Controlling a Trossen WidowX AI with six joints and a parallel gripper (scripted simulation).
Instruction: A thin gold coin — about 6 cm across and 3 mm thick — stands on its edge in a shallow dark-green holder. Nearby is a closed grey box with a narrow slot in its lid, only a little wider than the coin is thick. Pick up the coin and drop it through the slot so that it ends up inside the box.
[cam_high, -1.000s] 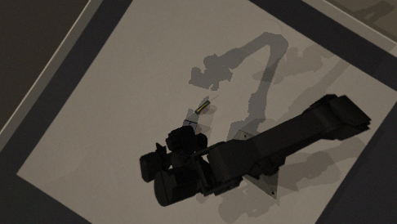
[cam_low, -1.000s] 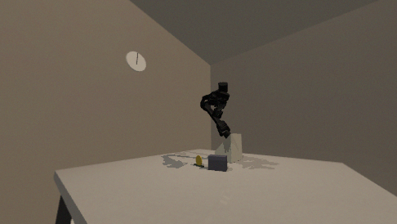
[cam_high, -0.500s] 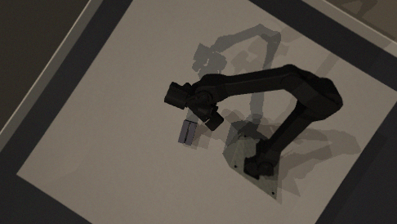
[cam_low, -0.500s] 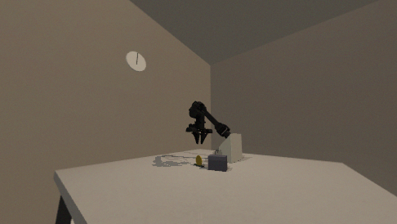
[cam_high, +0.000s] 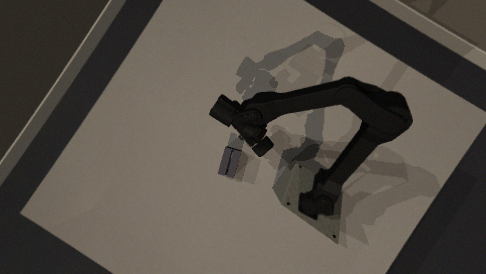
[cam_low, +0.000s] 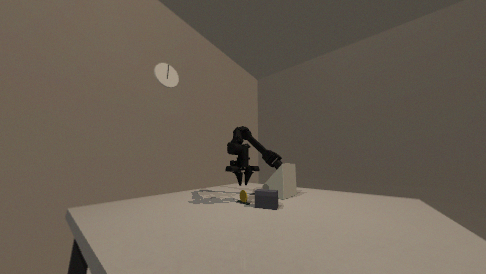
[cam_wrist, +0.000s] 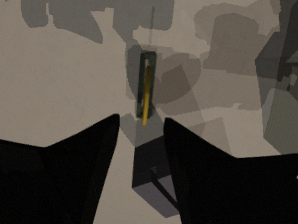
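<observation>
My gripper tip is now 60 mm above the thin gold coin.
</observation>
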